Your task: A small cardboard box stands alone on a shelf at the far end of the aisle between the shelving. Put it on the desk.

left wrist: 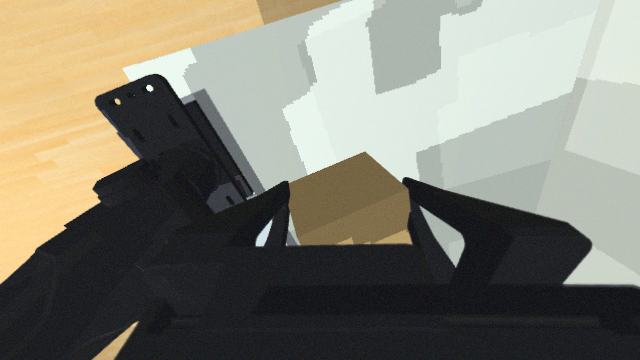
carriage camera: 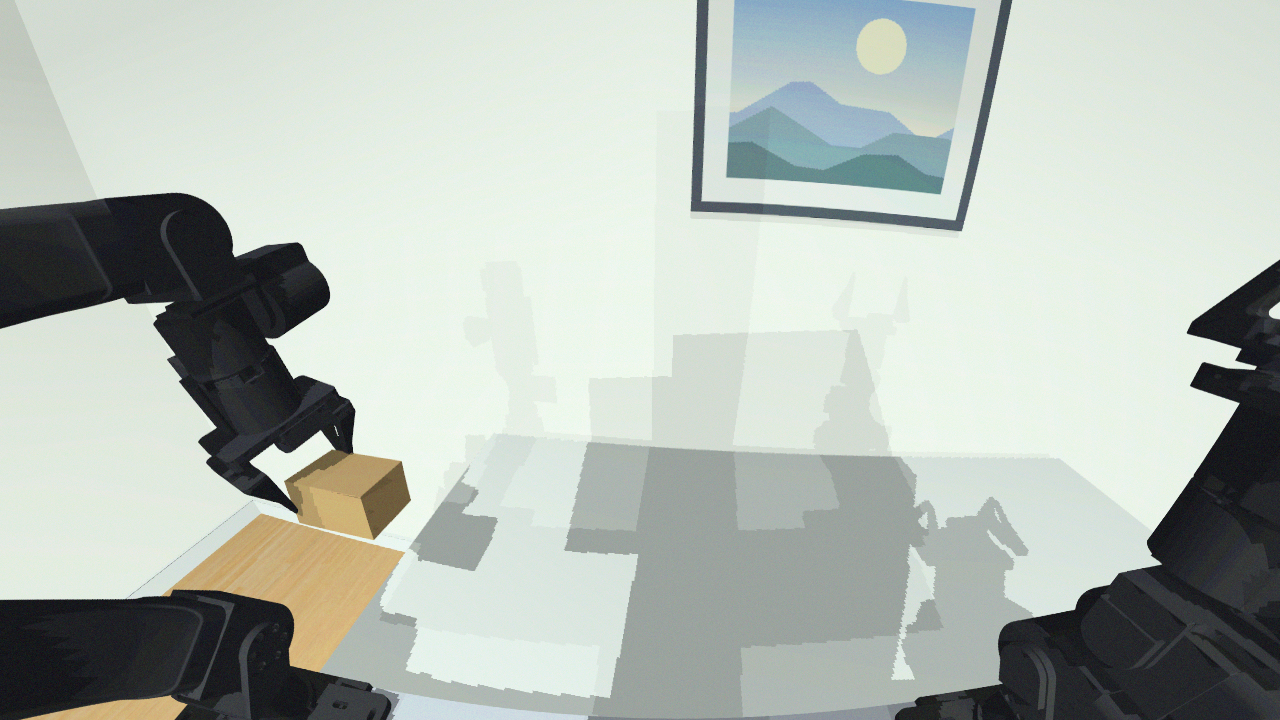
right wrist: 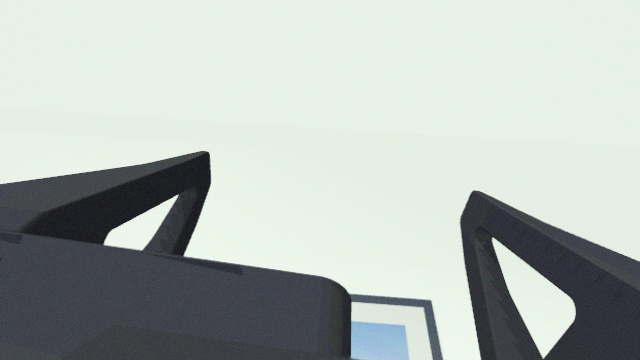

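Where they show: left gripper, fingertip midpoint: point(left wrist: 344, 188) point(carriage camera: 323, 484); right gripper, fingertip midpoint: point(right wrist: 338, 185); left arm's base, origin of the base link: point(left wrist: 192, 167).
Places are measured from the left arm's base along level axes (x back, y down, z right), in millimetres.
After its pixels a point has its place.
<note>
The small brown cardboard box point(carriage camera: 358, 494) @(z 81, x -127, y -182 mm) point(left wrist: 350, 205) @(z -4, x -158, y -177 mm) is held in the air by my left gripper point(carriage camera: 322, 480) @(z 0, x -159, y -154 mm) point(left wrist: 344, 188) @(z 0, x -159, y -154 mm), which is shut on its sides. The white desk point(carriage camera: 680, 573) @(z 394, x -296, y 153 mm) point(left wrist: 350, 125) @(z 82, x -220, y 153 mm) spreads across the lower middle of the carriage view. There the box appears just left of the desk's left edge, above the floor strip; in the left wrist view the desk top shows behind it. The gap between box and desk top is hard to judge. My right gripper point(right wrist: 338, 185) @(z 670, x -23, y -443 mm) is wide open and empty; it is partly cut off at the right of the carriage view.
A wall with a framed mountain picture point(carriage camera: 962, 210) @(z 948, x -610, y -423 mm) point(right wrist: 395, 300) @(z 881, x -617, y -820 mm) stands behind the desk. Wood floor point(carriage camera: 295, 564) @(z -1103, x -647, y 873 mm) point(left wrist: 75, 40) @(z -349, x 561, y 872 mm) shows beside the desk's left edge. Shadows of the arms fall on the desk and wall. The robot's dark arm parts fill both lower corners of the carriage view.
</note>
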